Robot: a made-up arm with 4 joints. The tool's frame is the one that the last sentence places.
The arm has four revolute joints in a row. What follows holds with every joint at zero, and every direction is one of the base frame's.
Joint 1 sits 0.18 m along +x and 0.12 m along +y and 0.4 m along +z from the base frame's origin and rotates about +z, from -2.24 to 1.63 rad.
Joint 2 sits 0.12 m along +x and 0.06 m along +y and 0.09 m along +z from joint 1 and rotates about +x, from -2.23 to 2.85 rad.
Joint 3 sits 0.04 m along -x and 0.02 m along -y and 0.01 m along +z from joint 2 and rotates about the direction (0.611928, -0.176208, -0.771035), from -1.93 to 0.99 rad.
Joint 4 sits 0.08 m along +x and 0.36 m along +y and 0.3 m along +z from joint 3 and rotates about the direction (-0.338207, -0.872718, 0.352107), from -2.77 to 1.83 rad.
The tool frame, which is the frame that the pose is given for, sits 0.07 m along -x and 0.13 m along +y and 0.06 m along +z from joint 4; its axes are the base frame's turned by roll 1.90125, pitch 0.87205 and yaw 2.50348 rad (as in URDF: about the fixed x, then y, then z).
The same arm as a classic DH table. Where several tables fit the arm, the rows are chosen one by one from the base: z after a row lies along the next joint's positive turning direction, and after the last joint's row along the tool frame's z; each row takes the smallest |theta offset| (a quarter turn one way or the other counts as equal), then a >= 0, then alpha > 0; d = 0 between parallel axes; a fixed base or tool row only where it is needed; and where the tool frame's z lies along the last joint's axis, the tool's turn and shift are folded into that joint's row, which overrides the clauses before.
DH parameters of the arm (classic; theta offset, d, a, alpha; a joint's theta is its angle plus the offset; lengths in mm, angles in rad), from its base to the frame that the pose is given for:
base (fixed): 0.588 0 216.3 0
joint 1: 0.9828 490 60 1.5708
joint 2: -0.2247 84.1 -21.7 0.9123
joint 3: -1.3832 -366.9 -233.2 1.9015
joint 4: 1.042 -579.2 -111 -2.6168
tool (fixed): 1.029 -182.5 0 0
Joint limits (rad, base to tool): -2.24..1.63 -2.23..2.85 -1.93..0.99 -2.77..1.83

